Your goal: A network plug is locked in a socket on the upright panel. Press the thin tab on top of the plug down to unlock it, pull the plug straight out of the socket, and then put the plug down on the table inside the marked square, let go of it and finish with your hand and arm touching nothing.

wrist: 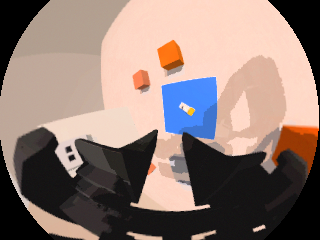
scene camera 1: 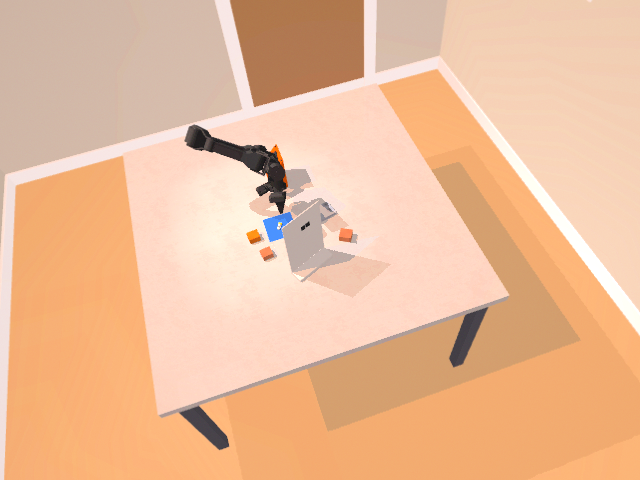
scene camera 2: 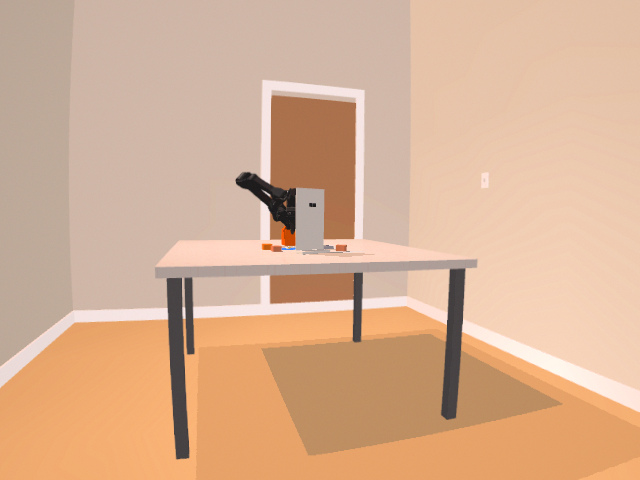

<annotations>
same spot on upright grey panel: [scene camera 2: 309, 202] = [scene camera 1: 301, 226]
</annotations>
